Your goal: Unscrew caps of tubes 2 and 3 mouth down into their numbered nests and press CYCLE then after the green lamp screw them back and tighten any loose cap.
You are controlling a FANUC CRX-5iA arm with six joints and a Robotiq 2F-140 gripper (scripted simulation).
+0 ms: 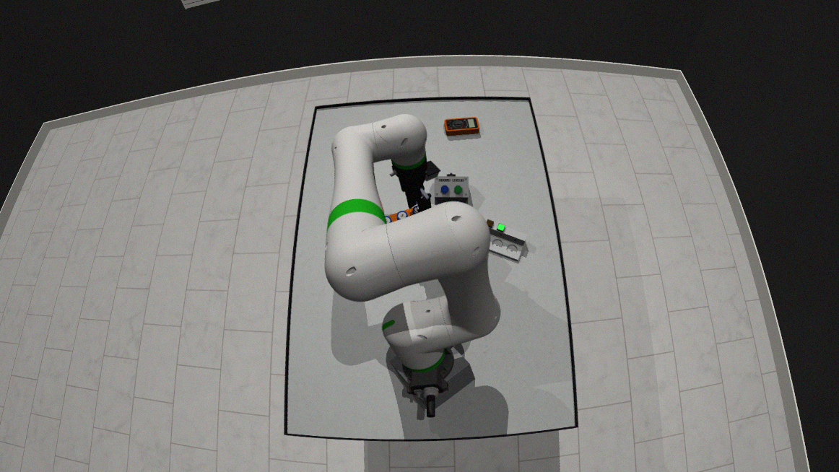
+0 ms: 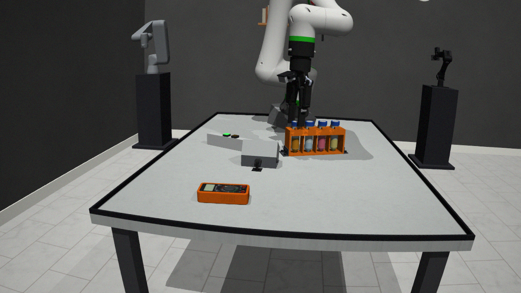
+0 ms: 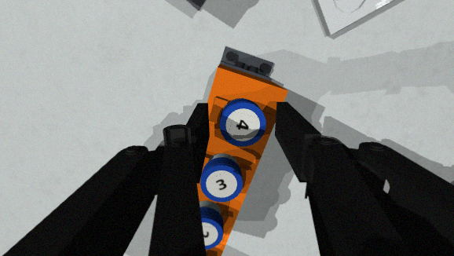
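Right now the cap 4 is 3 cm below my hand. The rest, counted from my hand: cap 3: 5 cm to the left, 3 cm below, 2 cm behind; cap 1: 15 cm to the left, 5 cm behind, 3 cm below; cap 2: 10 cm to the left, 3 cm below, 3 cm behind.
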